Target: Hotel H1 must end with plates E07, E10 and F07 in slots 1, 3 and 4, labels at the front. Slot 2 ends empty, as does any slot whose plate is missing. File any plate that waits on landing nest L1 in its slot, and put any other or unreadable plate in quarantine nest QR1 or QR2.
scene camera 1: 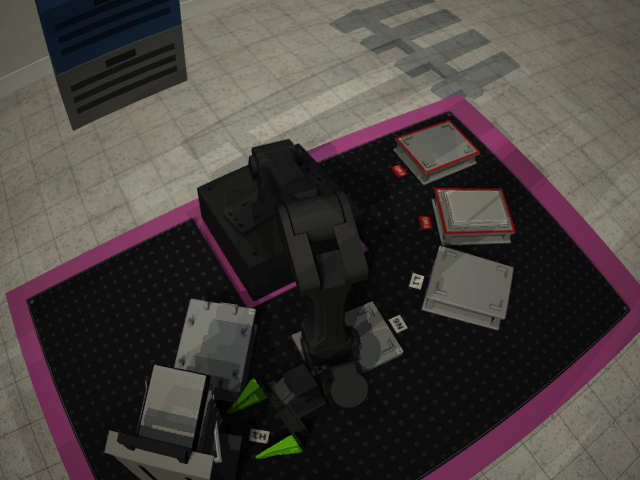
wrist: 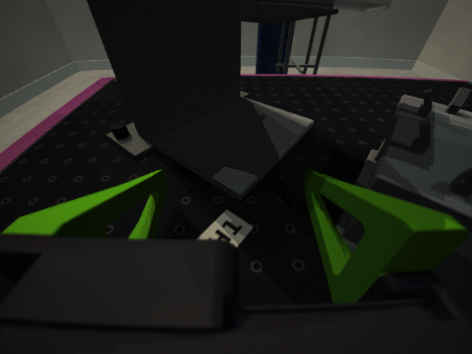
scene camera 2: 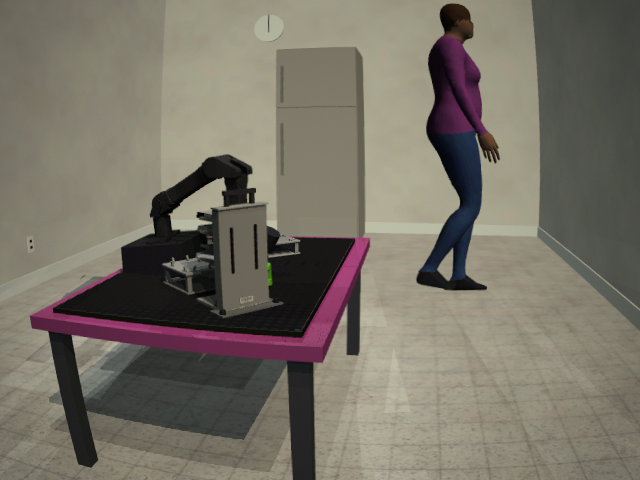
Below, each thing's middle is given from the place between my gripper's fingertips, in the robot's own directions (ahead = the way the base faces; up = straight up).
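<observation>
From my hand: H1 tag [wrist: 228,227], 10 mm ahead, 30 mm to the left, 30 mm below. N6 nest [scene camera 1: 377,345], 40 mm behind my hand, 260 mm to the left, 20 mm below. Base of rack H1 [wrist: 233,147], 10 mm behind my hand, 100 mm to the right, 20 mm below.
</observation>
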